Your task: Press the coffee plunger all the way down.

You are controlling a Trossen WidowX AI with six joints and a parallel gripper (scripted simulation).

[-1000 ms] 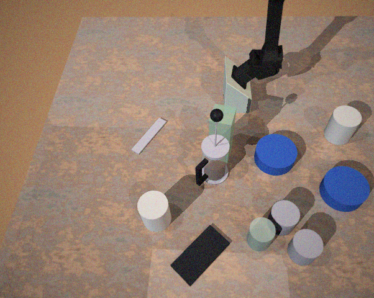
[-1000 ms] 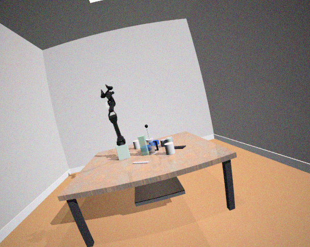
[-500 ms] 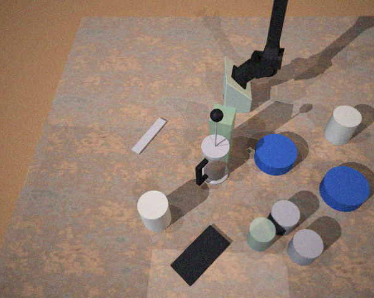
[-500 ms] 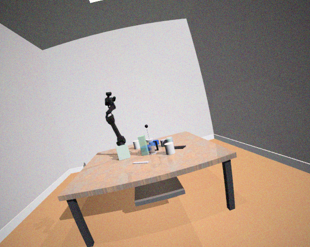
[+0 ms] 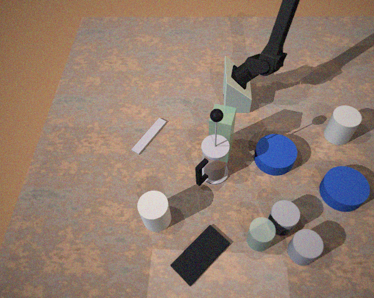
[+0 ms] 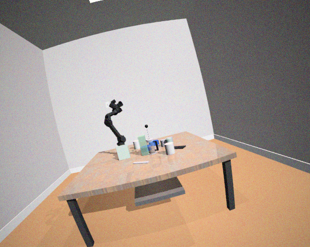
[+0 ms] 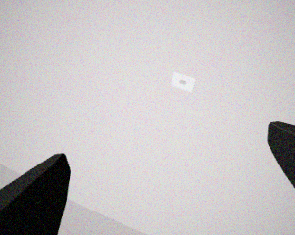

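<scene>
Now: the glass coffee press 41 cm ahead of my gripper tip, 62 cm to the right of it and 45 cm below it. Also, from my gripper tip: white strip 30 cm ahead, 84 cm to the right, 59 cm below; then black slab 64 cm ahead, 61 cm to the right, 59 cm below; then tall pale green box 32 cm ahead, 61 cm to the right, 49 cm below.
</scene>
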